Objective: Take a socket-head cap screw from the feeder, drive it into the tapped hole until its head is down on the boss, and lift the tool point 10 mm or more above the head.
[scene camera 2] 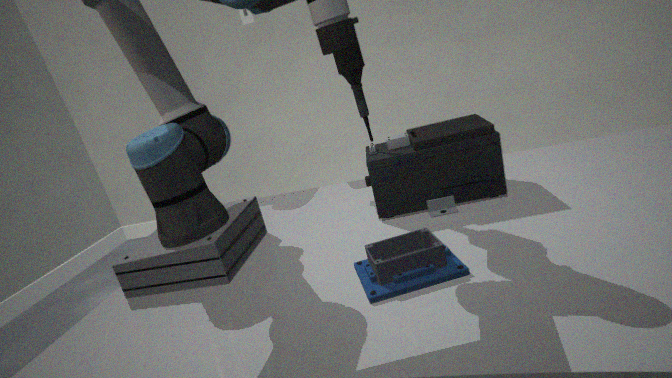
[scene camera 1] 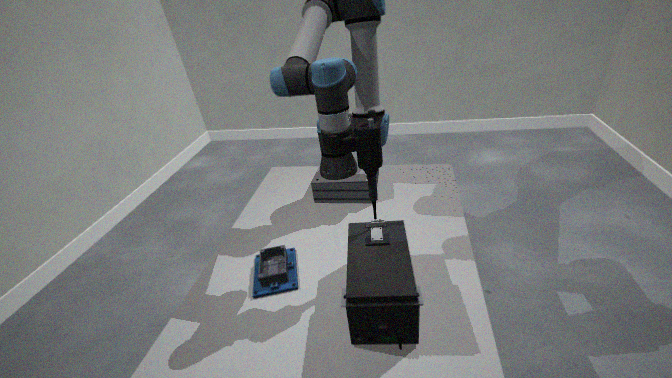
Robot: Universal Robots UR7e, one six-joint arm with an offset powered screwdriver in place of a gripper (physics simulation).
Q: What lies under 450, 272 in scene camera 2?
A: A blue fixture plate.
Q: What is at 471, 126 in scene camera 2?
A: A black cover.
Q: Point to a blue fixture plate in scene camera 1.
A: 292, 273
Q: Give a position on a black cover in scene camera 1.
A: At 384, 273
